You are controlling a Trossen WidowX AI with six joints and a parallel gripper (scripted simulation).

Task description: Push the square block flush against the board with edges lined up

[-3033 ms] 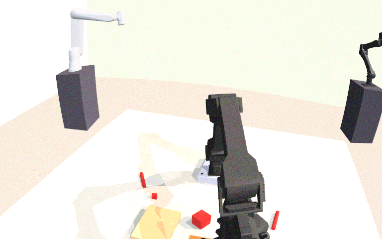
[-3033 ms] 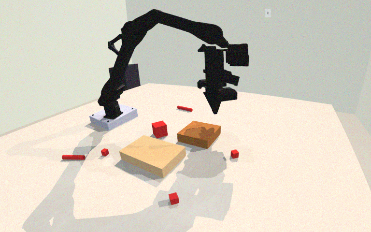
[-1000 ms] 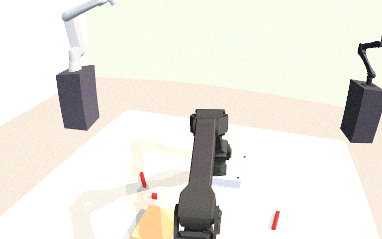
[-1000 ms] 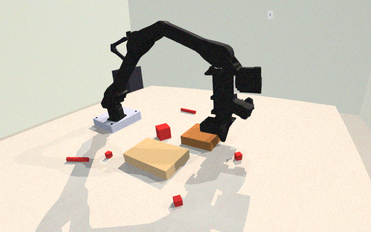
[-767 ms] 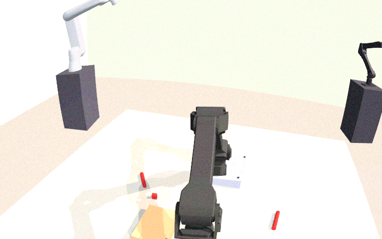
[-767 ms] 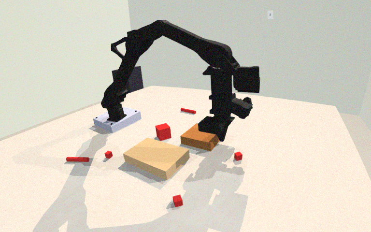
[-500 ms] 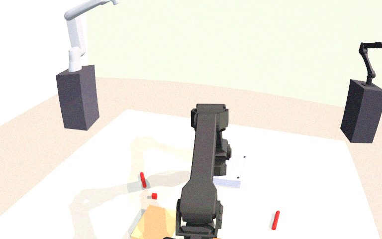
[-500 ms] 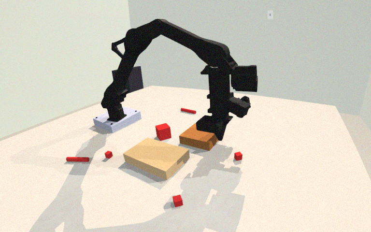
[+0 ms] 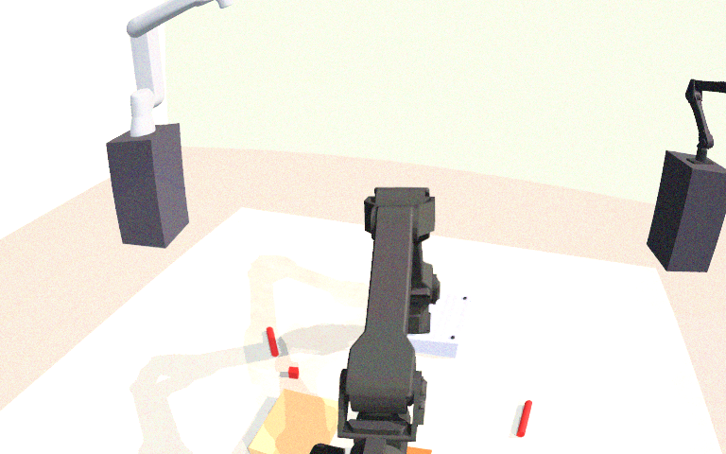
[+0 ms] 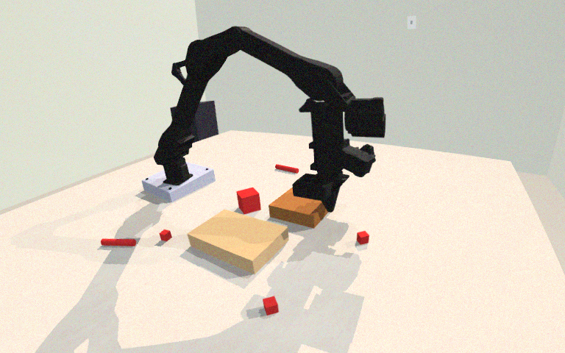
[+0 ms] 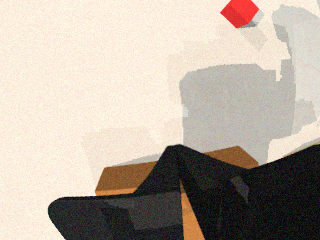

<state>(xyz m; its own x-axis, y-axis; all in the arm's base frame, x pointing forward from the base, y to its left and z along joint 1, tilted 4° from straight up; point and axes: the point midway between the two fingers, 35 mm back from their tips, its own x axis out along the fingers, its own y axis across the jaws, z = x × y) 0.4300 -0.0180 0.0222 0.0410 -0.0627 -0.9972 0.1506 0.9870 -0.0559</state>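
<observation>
Right now my gripper tip is 6 cm past the square block and 1 cm to the right of it. The rest, counted from my gripper tip: board: 13 cm behind, 14 cm to the right; then red cube: 18 cm behind, 1 cm to the right, 1 cm above.
</observation>
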